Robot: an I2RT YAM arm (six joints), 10 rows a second.
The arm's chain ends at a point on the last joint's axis. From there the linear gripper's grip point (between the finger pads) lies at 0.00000 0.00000 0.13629 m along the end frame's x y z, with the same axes.
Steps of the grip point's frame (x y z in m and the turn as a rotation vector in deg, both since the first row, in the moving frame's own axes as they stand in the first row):
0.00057 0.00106 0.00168 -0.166 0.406 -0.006
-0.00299 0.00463 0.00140 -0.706 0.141 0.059
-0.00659 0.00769 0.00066 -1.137 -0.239 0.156
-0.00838 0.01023 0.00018 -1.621 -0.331 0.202
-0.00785 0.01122 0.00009 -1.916 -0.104 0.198
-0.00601 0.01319 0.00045 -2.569 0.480 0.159
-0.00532 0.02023 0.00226 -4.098 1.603 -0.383
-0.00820 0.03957 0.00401 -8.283 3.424 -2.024
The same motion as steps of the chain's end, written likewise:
-0.00040 0.00067 0.00168 -0.166 0.406 -0.006
-0.00332 0.00295 0.00141 -0.706 0.141 0.059
-0.00602 0.00499 0.00069 -1.137 -0.239 0.156
-0.00759 0.00638 0.00024 -1.621 -0.331 0.202
-0.00759 0.00666 0.00017 -1.916 -0.104 0.198
-0.00714 0.00708 0.00059 -2.569 0.480 0.159
-0.00916 0.01050 0.00266 -4.098 1.603 -0.383
-0.01666 0.02010 0.00567 -8.283 3.424 -2.024

